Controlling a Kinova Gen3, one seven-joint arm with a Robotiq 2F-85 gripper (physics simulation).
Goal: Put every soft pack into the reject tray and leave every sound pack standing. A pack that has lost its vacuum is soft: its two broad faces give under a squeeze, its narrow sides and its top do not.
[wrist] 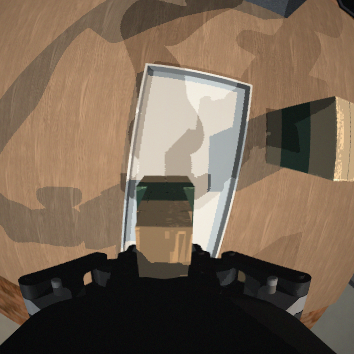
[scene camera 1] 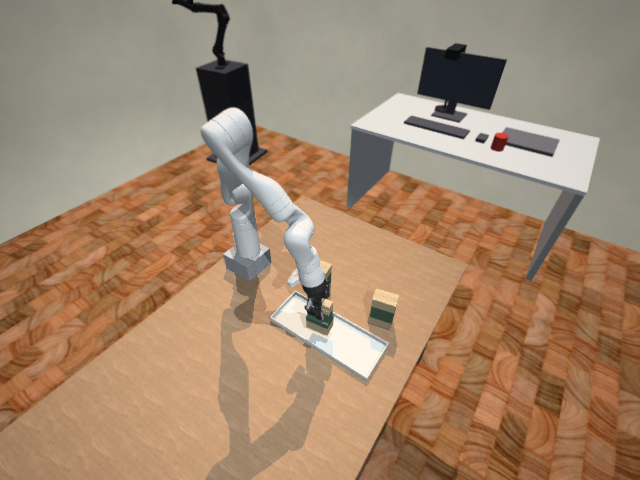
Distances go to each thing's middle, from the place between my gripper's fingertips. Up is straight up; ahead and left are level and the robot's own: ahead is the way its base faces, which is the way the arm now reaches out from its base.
Scene:
Right now my hand is 110 mm above the white reject tray (scene camera 1: 354, 348), 20 mm to the right of it and 10 mm short of it.

